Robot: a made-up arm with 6 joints.
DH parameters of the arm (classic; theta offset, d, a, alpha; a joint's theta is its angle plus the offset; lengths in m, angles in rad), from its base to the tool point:
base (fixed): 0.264 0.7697 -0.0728 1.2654
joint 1: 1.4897 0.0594 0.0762 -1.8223
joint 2: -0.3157 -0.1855 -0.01 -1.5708
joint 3: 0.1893 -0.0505 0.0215 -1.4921
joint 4: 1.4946 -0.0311 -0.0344 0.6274
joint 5: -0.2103 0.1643 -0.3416 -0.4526
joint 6: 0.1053 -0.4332 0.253 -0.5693
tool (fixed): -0.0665 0.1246 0 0
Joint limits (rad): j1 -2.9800..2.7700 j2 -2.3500..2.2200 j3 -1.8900..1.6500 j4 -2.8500..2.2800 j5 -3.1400..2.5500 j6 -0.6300..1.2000
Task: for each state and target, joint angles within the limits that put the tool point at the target. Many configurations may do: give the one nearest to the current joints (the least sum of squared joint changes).
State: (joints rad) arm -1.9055 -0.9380 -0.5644 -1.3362 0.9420 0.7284
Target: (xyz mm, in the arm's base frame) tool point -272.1 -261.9 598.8
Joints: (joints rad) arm -1.3211 -0.2668 -0.9733 -1.5952 0.5021 0.6103
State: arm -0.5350 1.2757 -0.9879 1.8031 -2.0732 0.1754
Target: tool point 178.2 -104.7 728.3
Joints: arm 0.3208 1.0258 -1.4424 1.4530 -2.1006 0.2702
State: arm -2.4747 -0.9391 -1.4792 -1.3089 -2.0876 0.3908
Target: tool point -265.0 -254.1 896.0
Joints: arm -2.3206 -0.5143 -1.5841 -1.1300 -1.8696 0.4021
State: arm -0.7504 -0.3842 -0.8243 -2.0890 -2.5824 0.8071
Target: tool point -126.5 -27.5 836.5
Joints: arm -0.8084 -0.4894 -1.1415 -2.3794 -2.8323 0.4473
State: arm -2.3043 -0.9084 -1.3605 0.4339 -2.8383 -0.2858
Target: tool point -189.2 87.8 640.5
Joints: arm -2.1993 -1.4451 -0.8175 0.5590 -3.1400 0.4255
